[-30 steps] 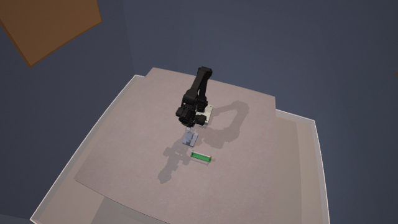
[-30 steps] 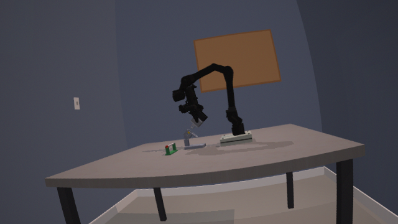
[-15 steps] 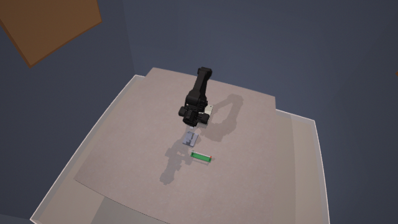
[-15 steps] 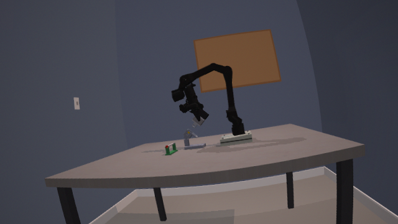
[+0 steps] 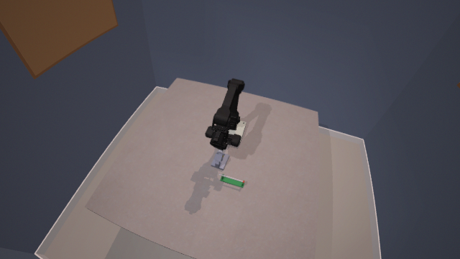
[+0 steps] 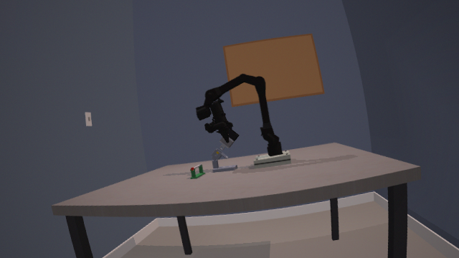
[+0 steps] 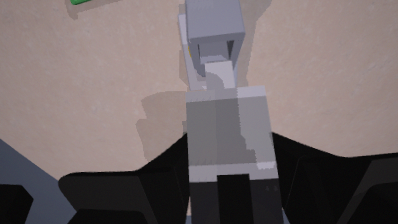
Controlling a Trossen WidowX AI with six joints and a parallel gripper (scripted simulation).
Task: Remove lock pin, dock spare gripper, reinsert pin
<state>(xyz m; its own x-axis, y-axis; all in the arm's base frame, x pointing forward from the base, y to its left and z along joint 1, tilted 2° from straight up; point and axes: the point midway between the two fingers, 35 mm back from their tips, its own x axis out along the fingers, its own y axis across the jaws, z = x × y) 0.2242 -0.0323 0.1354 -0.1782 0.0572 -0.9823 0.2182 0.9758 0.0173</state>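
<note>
My gripper tip is 17 cm short of the green cradle, 11 cm above it and 8 cm to the right of it. The rest, counted from my gripper tip: mount block: 8 cm below, 6 cm ahead, 1 cm to the right; then spare gripper: 1 cm ahead, 1 cm above.
</note>
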